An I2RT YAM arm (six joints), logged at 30 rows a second.
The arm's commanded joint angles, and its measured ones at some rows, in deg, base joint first. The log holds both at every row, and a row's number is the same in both.
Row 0, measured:
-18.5 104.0 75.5 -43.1 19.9 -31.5
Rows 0 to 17, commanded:
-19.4 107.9 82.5 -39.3 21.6 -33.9
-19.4 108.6 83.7 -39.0 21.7 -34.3
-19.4 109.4 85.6 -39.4 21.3 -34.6
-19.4 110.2 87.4 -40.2 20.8 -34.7
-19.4 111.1 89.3 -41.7 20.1 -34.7
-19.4 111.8 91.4 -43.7 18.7 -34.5
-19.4 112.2 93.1 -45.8 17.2 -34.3
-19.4 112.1 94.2 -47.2 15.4 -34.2
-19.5 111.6 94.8 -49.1 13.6 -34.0
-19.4 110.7 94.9 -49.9 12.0 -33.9
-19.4 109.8 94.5 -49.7 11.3 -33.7
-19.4 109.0 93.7 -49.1 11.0 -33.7
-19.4 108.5 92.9 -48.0 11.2 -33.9
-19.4 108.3 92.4 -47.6 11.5 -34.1
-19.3 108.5 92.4 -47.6 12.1 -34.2
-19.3 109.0 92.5 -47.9 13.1 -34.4
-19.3 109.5 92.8 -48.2 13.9 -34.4
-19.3 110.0 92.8 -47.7 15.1 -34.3
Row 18, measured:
-19.2 110.6 93.3 -46.7 13.3 -33.9
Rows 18 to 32, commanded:
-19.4 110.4 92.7 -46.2 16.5 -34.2
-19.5 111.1 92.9 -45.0 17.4 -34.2
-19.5 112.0 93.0 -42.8 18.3 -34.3
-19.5 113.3 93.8 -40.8 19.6 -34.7
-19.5 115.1 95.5 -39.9 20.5 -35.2
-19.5 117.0 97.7 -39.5 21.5 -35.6
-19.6 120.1 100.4 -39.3 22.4 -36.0
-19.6 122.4 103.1 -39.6 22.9 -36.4
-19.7 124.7 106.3 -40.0 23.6 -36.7
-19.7 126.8 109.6 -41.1 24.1 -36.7
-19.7 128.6 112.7 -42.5 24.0 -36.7
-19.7 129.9 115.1 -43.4 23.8 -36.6
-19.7 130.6 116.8 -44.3 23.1 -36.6
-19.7 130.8 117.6 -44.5 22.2 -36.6
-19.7 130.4 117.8 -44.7 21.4 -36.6
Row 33, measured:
-19.3 130.9 112.7 -43.1 20.7 -35.8
